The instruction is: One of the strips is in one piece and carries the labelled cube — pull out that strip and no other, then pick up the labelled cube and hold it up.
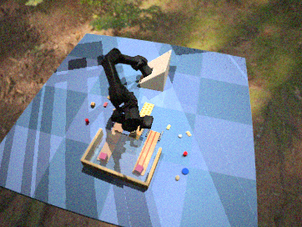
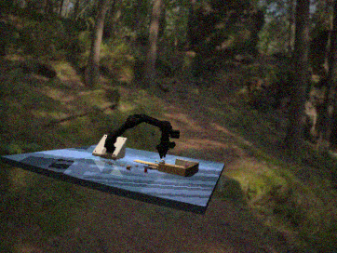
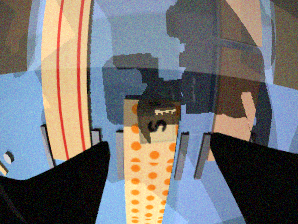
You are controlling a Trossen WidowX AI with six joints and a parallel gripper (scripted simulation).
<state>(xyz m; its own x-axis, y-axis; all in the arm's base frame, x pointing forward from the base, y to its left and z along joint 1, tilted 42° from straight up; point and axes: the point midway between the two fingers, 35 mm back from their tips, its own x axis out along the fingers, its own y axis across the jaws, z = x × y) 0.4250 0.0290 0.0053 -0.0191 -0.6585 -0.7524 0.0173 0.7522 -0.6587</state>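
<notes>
Now: the dotted strip 110 mm behind my gripper tip, 20 mm to the left of it and 60 mm below it. From my gripper tip the other things lie so: blue block: 140 mm ahead, 280 mm to the left, 60 mm below.
</notes>
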